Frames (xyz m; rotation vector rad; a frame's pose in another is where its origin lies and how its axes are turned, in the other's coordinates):
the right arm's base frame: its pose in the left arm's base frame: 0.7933 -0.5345 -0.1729 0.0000 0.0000 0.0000
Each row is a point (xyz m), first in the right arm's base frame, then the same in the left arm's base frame.
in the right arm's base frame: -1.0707 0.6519 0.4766
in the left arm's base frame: -0.2774 0.1174 0.3037
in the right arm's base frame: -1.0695 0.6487 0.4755
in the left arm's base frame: -0.2762 0.1142 0.3026
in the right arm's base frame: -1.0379 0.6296 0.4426
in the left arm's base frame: -0.2446 0.0951 0.2697
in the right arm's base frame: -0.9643 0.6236 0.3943
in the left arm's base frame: -0.1710 0.0891 0.2214
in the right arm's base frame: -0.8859 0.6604 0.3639
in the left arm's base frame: -0.0926 0.1259 0.1910
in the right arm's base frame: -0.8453 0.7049 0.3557
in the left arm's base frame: -0.0520 0.1704 0.1828
